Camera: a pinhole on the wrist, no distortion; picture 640 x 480 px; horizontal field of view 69.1 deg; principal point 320.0 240.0 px. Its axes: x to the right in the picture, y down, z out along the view. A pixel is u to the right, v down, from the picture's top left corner.
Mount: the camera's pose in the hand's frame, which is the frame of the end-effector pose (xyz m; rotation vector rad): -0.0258 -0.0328 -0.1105 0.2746 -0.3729 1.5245
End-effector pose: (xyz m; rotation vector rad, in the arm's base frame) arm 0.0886 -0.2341 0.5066 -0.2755 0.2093 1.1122
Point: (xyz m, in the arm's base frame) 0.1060 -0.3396 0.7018
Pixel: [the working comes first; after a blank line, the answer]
In the camera's frame: 0.0599 0.0987 0.2664

424 412
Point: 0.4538 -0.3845 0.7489
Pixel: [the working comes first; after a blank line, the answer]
In the camera's frame: -0.2326 -0.0113 0.4323

70 228
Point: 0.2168 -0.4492 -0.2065
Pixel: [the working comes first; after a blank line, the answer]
In the camera's frame: -0.3362 -0.0799 -0.5463

behind the camera
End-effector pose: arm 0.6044 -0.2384 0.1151 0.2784 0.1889 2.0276
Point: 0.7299 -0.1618 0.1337
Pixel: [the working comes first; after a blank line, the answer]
In the camera's frame: -0.0292 -0.0538 0.1892

248 108
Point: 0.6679 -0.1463 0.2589
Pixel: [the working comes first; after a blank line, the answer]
In the camera's frame: 0.0838 -0.1123 0.2488

477 30
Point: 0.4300 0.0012 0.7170
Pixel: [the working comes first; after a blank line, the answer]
In the camera's frame: 0.4684 -0.4129 0.4724

outside the picture
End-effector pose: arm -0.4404 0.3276 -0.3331 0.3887 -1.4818 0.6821
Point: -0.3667 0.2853 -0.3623
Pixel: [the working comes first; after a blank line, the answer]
In the camera's frame: -0.0062 0.0081 0.0883

287 282
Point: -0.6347 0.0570 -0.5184
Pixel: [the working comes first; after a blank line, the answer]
In the camera's frame: 0.1491 0.1708 0.4009

493 438
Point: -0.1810 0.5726 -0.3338
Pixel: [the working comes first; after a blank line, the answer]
In the camera's frame: -0.0477 -0.0408 -0.2489

behind the camera
